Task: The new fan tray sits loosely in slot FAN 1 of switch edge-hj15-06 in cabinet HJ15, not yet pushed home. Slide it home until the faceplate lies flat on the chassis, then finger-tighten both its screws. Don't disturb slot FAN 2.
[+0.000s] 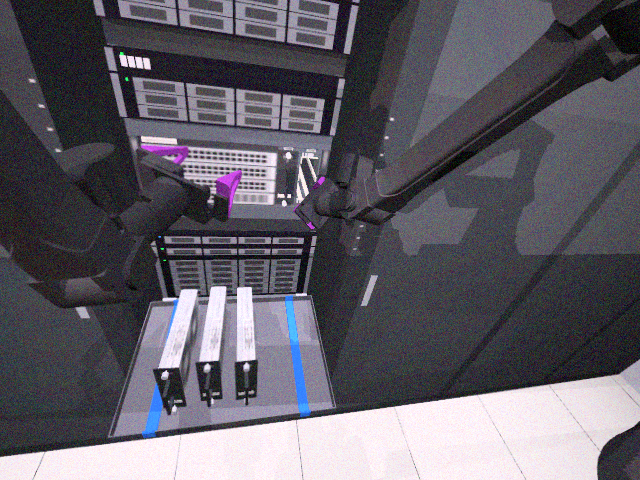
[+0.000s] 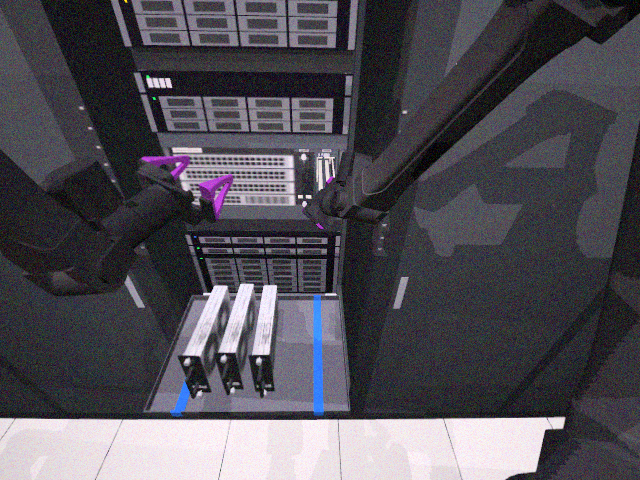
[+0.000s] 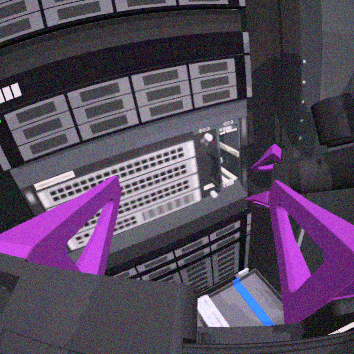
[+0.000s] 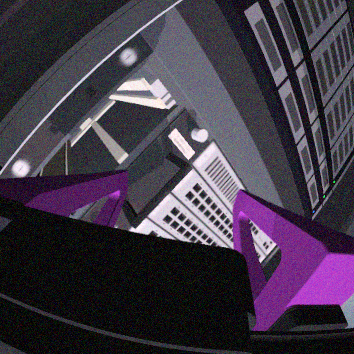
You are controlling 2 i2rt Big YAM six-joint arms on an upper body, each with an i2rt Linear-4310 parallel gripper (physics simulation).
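The fan tray, with a black faceplate and handle, stands in slot FAN 1 of the switch. Whether its faceplate lies flat cannot be told. Its upper screw and lower screw are white knobs. Slot FAN 2 is beside it, showing pale strips inside. My right gripper is open and empty, near the lower part of both slots. My left gripper is open and empty before the switch's port cards.
Three similar fan units stand on the grey shelf with blue strips, below the switch. Servers are above it, and more drive bays are below. Dark cabinet sides flank the opening.
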